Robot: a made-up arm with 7 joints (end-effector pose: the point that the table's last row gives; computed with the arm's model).
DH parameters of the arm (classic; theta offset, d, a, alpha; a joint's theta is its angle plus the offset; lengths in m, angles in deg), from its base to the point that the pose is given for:
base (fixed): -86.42 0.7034 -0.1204 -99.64
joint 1: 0 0.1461 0.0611 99.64
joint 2: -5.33 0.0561 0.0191 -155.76
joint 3: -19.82 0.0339 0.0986 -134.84
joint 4: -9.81 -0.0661 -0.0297 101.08
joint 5: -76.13 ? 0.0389 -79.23
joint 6: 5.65 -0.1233 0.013 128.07
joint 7: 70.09 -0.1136 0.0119 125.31
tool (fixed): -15.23 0.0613 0 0
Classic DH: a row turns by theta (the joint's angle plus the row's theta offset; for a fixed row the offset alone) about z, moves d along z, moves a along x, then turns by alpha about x.
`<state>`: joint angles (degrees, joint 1 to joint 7).
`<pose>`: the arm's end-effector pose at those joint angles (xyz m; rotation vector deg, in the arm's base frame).
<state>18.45 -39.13 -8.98 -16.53 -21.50 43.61 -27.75</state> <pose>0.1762 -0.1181 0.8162 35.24 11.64 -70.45</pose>
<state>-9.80 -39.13 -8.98 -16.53 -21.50 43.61 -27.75</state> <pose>0.1872 -0.0215 0.9161 11.52 -5.48 -65.00</pose>
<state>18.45 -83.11 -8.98 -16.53 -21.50 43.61 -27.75</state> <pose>0.0748 -0.1081 0.8206 31.40 10.16 -115.24</pose>
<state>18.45 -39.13 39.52 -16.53 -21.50 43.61 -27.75</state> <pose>0.0372 -0.1253 0.7748 54.24 6.32 -115.02</pose>
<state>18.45 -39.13 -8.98 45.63 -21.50 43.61 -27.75</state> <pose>0.1945 0.0595 0.7719 -21.04 -1.63 -42.92</pose>
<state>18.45 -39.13 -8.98 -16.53 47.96 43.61 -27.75</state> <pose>0.2205 -0.1227 0.8076 7.09 24.47 -136.15</pose>
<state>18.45 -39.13 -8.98 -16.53 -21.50 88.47 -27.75</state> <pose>0.1053 -0.0417 0.7764 42.96 -33.54 -86.24</pose>
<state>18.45 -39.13 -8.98 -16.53 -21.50 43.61 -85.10</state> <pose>0.1449 -0.0803 0.8214 16.92 -41.82 -48.58</pose>
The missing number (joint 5, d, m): -0.0407
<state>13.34 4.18 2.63 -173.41 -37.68 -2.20 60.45</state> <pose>0.2448 -0.0477 0.4954 -99.05 -107.57 -98.79</pose>
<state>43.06 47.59 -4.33 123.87 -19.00 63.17 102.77</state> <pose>0.1959 0.0673 0.6123 2.91 -8.15 -54.67</pose>
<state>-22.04 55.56 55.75 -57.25 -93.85 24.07 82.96</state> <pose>0.3404 -0.0515 0.7885 -14.35 107.11 8.25</pose>
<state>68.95 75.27 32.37 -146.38 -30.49 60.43 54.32</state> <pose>0.2556 0.1465 0.4982 -38.79 -93.29 -63.05</pose>
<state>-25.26 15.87 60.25 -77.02 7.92 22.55 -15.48</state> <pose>0.1427 -0.2201 0.7975 88.59 57.75 -84.05</pose>
